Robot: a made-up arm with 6 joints. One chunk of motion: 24 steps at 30 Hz.
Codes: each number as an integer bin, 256 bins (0 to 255) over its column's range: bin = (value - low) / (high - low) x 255, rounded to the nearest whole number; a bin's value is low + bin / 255 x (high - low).
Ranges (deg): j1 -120..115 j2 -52..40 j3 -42..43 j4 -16..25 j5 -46..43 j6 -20..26
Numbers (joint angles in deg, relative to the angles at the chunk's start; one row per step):
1: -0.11 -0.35 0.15 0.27 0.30 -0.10
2: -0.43 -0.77 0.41 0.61 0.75 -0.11
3: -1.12 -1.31 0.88 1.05 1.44 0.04
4: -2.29 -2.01 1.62 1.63 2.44 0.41
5: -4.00 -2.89 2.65 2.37 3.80 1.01
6: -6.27 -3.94 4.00 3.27 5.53 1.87
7: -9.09 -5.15 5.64 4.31 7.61 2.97
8: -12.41 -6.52 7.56 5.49 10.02 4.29
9: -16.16 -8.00 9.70 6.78 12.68 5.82
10: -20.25 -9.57 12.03 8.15 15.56 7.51
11: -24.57 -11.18 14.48 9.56 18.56 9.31
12: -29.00 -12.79 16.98 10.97 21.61 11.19
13: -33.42 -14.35 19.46 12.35 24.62 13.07
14: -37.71 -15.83 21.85 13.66 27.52 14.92
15: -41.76 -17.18 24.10 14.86 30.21 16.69
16: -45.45 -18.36 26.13 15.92 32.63 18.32
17: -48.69 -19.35 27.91 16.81 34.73 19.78
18: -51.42 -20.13 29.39 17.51 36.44 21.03
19: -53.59 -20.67 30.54 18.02 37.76 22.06
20: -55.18 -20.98 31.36 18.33 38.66 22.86
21: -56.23 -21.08 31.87 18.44 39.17 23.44
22: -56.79 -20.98 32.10 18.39 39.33 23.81
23: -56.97 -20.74 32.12 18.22 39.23 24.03
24: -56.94 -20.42 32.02 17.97 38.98 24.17
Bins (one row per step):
1: 130 143 126 101 133 110
2: 130 142 127 103 134 110
3: 129 140 129 106 136 111
4: 128 139 131 110 139 113
5: 126 136 134 114 143 116
6: 123 133 138 120 148 121
7: 120 130 143 126 154 127
8: 117 126 149 134 161 135
9: 113 122 155 142 168 143
10: 108 118 162 150 176 153
11: 104 113 169 159 185 162
12: 99 109 177 168 194 173
13: 94 104 184 176 202 183
14: 89 100 192 184 211 194
15: 85 97 198 192 218 203
16: 81 93 204 199 225 212
17: 77 90 210 204 231 221
18: 74 88 214 208 236 227
19: 72 87 218 212 240 233
20: 70 86 220 214 243 238
21: 69 86 222 214 244 241
22: 69 86 222 214 244 243
23: 68 87 222 213 244 244
24: 68 88 222 211 243 245

